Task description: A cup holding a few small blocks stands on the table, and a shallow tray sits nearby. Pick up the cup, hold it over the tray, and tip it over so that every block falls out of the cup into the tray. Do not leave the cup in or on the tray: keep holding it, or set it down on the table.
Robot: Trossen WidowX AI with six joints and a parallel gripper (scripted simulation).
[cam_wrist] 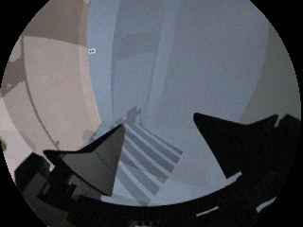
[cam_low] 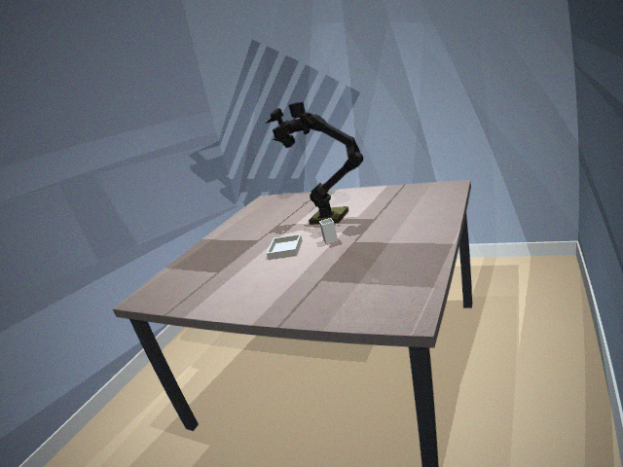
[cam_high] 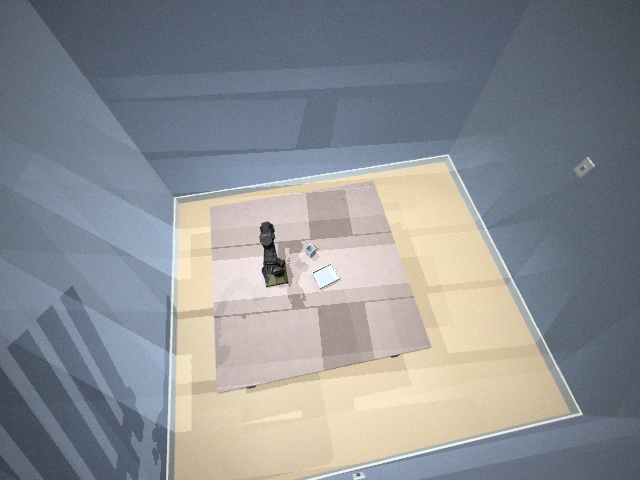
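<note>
The blue block is 28 cm ahead of my gripper tip, 31 cm to the left of it and 42 cm below it. The rest, counted from my gripper tip: purple block: 28 cm ahead, 31 cm to the left, 43 cm below; then square cup: 28 cm ahead, 31 cm to the left, 44 cm below.
</note>
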